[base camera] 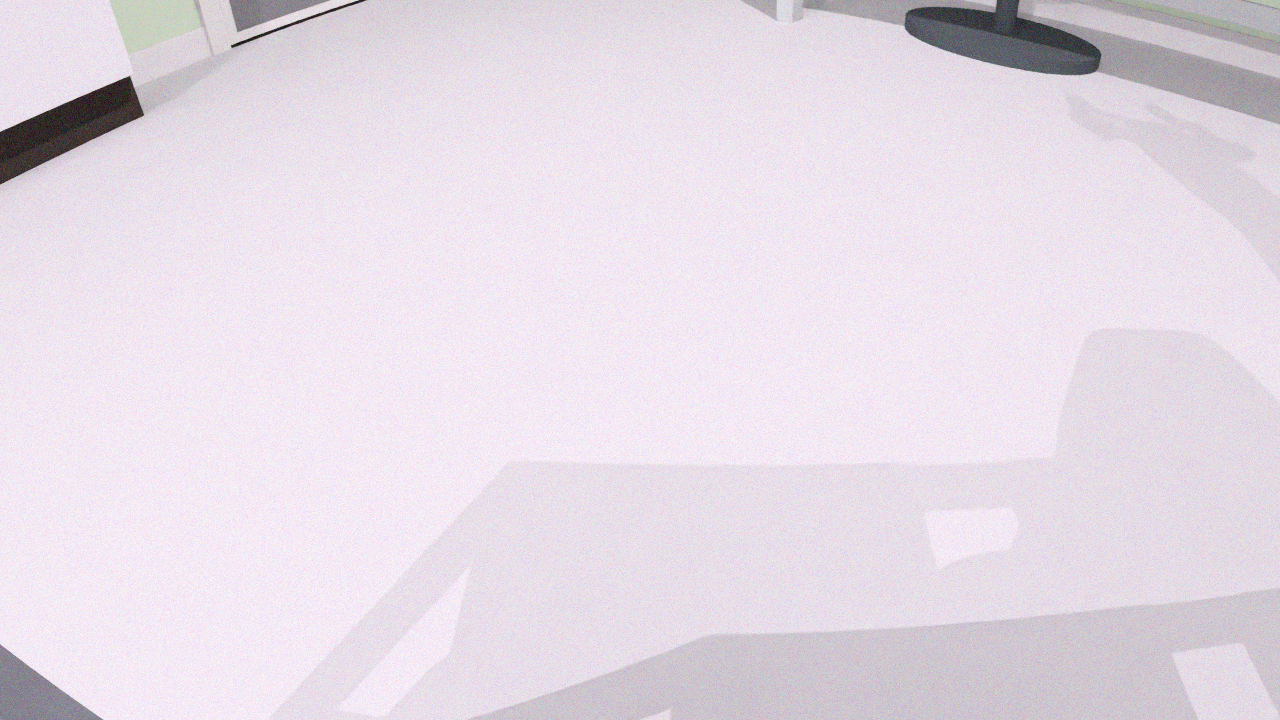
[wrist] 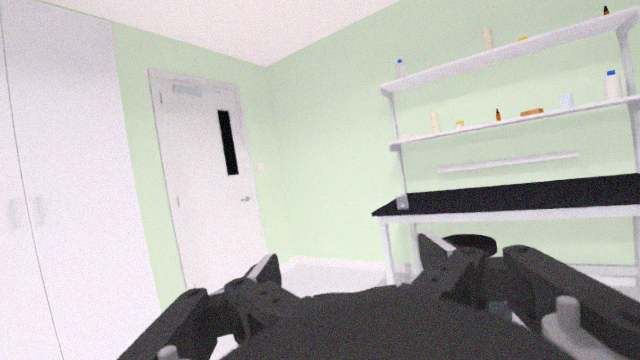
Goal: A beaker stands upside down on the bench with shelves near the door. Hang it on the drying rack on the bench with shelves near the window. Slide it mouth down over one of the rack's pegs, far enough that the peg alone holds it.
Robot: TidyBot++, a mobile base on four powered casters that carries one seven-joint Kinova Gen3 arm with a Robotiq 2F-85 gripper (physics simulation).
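Places are measured from the arm's base along level axes (x ahead, y left, z up), in metres.
Where they show: gripper, between the fingertips: (wrist: 348,259).
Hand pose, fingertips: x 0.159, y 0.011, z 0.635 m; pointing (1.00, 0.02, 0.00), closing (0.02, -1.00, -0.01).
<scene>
After its pixels a point has its place.
My gripper (wrist: 348,259) @[x 0.159, y 0.011, z 0.635 m] is open, with nothing between its fingers, in the lower part of the wrist view. The bench with shelves near the door (wrist: 520,196) @[x 1.454, y -0.991, z 0.366 m] stands at the right of the wrist view, well beyond my gripper. It has a black top and white legs. No beaker shows on the part of its top in view. The drying rack and the bench near the window do not show in either view.
A white door (wrist: 205,200) @[x 2.132, y 1.198, z 0.593 m] is left of the bench, and tall white cabinets (wrist: 75,165) @[x 1.101, y 1.283, z 0.914 m] are at the far left. Bottles and small containers stand on the upper shelf (wrist: 450,65) @[x 1.790, y -0.868, z 1.261 m] and lower shelf (wrist: 480,125) @[x 1.721, y -0.969, z 0.816 m]. A dark round stool base (base camera: 1002,51) @[x 1.434, y -0.634, z -0.366 m] stands on the floor (base camera: 581,268) @[x 0.638, y 0.097, z -0.396 m].
</scene>
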